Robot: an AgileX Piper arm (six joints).
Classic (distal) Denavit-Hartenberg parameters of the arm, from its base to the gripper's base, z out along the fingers. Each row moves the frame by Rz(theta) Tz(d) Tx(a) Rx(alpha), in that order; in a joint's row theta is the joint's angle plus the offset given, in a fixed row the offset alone. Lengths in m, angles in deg.
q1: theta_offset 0; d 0.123; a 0; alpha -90
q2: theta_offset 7.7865; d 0; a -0.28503; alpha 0
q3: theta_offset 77.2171; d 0; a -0.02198; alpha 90
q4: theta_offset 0; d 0.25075; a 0; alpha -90
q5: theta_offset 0; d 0; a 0; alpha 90
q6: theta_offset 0; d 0.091; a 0; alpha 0
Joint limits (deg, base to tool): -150..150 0..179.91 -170..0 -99.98..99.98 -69.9..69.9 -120..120
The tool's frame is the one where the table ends.
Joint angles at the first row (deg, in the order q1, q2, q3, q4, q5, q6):
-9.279 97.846 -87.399 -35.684 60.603 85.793
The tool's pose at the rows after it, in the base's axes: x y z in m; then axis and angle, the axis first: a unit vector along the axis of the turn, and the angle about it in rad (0 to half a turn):
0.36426 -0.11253 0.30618 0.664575 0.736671 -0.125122 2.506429
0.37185 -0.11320 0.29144 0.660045 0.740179 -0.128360 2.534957
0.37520 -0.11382 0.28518 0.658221 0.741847 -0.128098 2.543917
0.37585 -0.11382 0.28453 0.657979 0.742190 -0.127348 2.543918
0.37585 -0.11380 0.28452 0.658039 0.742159 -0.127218 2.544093
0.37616 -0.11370 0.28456 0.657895 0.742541 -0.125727 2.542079
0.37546 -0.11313 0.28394 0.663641 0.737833 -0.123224 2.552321
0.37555 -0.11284 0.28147 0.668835 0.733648 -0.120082 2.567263
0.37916 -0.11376 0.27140 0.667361 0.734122 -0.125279 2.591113
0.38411 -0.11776 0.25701 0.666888 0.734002 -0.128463 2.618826
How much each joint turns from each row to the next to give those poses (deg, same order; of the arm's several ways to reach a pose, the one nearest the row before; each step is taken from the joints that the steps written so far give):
-1.030 3.299 -0.153 0.546 -0.240 0.048
0.000 2.202 -0.001 0.377 -0.597 0.000
-0.068 0.934 0.001 0.182 -0.541 -0.001
0.000 0.130 -0.044 0.046 -0.136 0.001
0.000 0.000 0.000 0.019 0.000 -0.001
0.001 0.000 -0.001 0.049 -0.198 0.000
-0.001 0.000 0.001 0.582 0.474 0.480
-0.069 0.257 0.000 0.806 0.340 0.348
-0.067 1.448 0.002 0.201 0.048 0.051
-0.553 2.064 -0.003 0.461 -0.677 -0.060

